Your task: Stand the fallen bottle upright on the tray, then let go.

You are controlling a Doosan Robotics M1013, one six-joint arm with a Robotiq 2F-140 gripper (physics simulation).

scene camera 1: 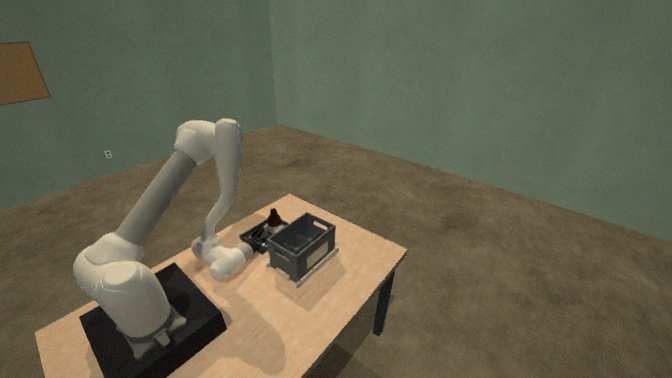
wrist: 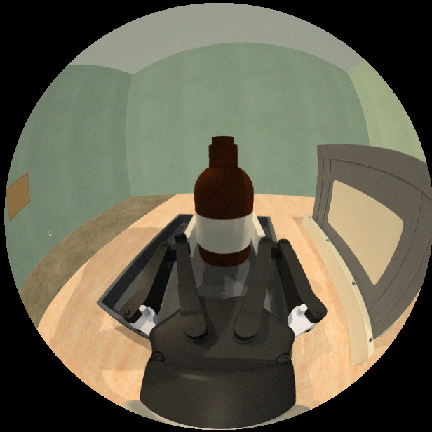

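Note:
A dark brown bottle with a white label is upright over the dark tray. My gripper is shut on the bottle, with one light finger pad on each side at the label. The arm reaches in low and level from the near side of the tray. In the scene view the fingers are hard to make out against the tray. Whether the bottle's base touches the tray floor I cannot tell.
A grey crate stands on a pale base close to the right of the tray. The wooden table's far edge lies beyond the tray.

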